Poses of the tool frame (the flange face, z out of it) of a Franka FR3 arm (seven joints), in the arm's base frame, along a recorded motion.
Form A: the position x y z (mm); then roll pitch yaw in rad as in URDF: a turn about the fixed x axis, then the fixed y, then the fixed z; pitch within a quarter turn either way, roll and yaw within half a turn.
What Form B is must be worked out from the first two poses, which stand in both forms.
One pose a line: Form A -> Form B
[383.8, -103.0, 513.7, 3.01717, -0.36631, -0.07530] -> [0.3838, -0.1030, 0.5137, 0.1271, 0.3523, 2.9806]
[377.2, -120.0, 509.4, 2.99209, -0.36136, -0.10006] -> [0.3772, -0.1200, 0.5094, 0.1610, 0.3395, 2.9461]
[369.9, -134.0, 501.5, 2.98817, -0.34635, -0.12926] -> [0.3699, -0.1340, 0.5015, 0.1894, 0.3183, 2.9350]
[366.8, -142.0, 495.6, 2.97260, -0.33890, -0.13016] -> [0.3668, -0.1420, 0.4956, 0.1936, 0.3080, 2.9202]
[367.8, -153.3, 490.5, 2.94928, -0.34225, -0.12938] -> [0.3678, -0.1533, 0.4905, 0.2009, 0.3068, 2.8957]
